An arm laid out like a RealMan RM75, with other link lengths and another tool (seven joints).
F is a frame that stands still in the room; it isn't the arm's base.
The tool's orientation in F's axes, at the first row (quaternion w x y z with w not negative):
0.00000 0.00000 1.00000 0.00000
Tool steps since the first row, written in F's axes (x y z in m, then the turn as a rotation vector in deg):
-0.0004 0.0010 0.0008 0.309 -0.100 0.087
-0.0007 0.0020 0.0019 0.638 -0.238 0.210
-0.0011 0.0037 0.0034 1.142 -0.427 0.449
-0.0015 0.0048 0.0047 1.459 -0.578 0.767
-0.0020 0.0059 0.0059 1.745 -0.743 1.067
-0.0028 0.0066 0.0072 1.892 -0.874 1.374
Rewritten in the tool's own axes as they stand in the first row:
0.0004 0.0010 -0.0008 -0.309 -0.100 -0.087
0.0007 0.0020 -0.0019 -0.638 -0.238 -0.210
0.0011 0.0037 -0.0034 -1.142 -0.427 -0.449
0.0015 0.0048 -0.0047 -1.459 -0.578 -0.767
0.0020 0.0059 -0.0059 -1.745 -0.743 -1.067
0.0028 0.0066 -0.0072 -1.892 -0.874 -1.374

